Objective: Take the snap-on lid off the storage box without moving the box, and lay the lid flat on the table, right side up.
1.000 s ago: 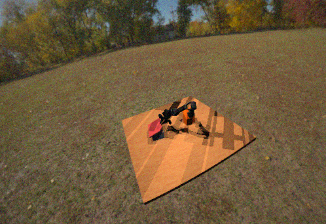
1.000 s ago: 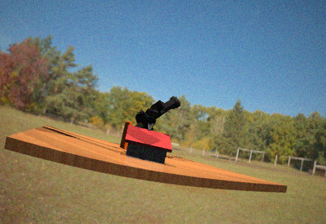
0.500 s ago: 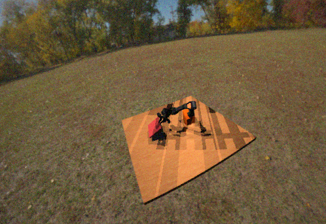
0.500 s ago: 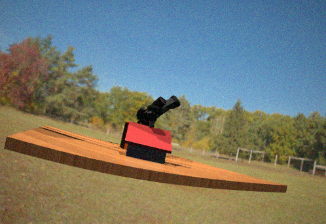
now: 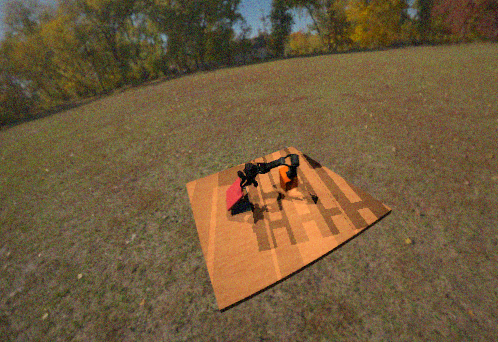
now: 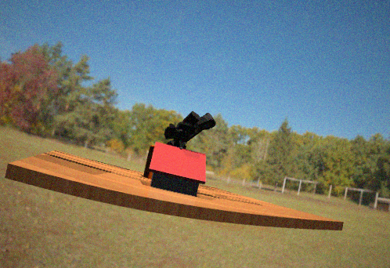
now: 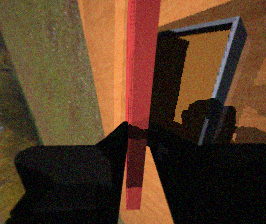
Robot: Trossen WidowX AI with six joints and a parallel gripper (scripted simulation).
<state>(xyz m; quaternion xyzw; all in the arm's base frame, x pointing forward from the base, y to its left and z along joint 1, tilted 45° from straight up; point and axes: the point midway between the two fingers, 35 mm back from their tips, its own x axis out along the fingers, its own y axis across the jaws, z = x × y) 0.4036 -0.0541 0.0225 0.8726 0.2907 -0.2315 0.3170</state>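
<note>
Right now my gripper tip is 60 mm short of the red lid, 20 mm to the left of it and 50 mm above it. Round my gripper tip: blue-grey storage box 30 mm ahead, 10 mm to the right, 130 mm below.
</note>
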